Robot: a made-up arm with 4 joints.
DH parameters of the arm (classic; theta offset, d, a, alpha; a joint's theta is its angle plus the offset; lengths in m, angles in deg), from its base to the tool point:
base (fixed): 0 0.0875 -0.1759 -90
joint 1: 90 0.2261 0.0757 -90
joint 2: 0 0.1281 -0.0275 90
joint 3: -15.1 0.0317 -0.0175 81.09
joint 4: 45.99 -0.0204 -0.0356 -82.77
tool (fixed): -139.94 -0.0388 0 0
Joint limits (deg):
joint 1: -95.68..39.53
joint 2: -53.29..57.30
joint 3: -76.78..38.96
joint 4: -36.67..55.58
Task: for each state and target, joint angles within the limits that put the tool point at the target. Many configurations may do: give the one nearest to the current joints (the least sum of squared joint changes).
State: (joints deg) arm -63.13 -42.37 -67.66 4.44
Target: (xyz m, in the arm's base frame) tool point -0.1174 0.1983 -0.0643
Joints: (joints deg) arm -82.95 -34.19 -56.35 4.41
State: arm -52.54 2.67 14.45 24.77
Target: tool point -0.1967 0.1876 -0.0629
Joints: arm -63.52 -24.53 20.16 2.98
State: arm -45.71 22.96 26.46 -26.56
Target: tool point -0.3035 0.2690 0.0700
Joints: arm -3.57 44.24 36.13 -36.67
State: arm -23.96 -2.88 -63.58 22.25
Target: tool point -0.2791 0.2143 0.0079
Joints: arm -7.00 2.08 -75.07 36.37
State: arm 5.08 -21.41 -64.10 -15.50
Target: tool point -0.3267 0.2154 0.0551
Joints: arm 6.09 32.42 -49.80 2.34
